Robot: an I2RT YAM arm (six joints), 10 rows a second.
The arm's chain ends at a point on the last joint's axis. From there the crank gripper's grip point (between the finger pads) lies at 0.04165 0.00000 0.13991 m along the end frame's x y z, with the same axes.
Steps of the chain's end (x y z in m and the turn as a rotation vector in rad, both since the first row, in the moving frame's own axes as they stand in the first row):
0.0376 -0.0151 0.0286 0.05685 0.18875 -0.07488
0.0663 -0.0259 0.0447 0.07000 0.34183 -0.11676
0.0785 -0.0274 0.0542 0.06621 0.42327 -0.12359
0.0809 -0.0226 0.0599 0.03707 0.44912 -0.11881
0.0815 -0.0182 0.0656 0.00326 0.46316 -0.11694
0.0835 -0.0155 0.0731 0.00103 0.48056 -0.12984
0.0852 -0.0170 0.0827 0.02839 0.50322 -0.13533
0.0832 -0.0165 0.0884 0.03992 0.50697 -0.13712
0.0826 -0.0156 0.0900 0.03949 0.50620 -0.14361
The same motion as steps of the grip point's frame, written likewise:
0.0627 -0.0269 0.0180 0.05685 0.18875 -0.07488
0.1098 -0.0425 0.0222 0.07000 0.34183 -0.11676
0.1312 -0.0444 0.0244 0.06621 0.42327 -0.12359
0.1368 -0.0357 0.0278 0.03707 0.44912 -0.11881
0.1392 -0.0270 0.0323 0.00326 0.46316 -0.11694
0.1429 -0.0251 0.0381 0.00103 0.48056 -0.12984
0.1467 -0.0305 0.0452 0.02839 0.50322 -0.13533
0.1449 -0.0316 0.0505 0.03992 0.50697 -0.13712
0.1442 -0.0311 0.0521 0.03949 0.50620 -0.14361

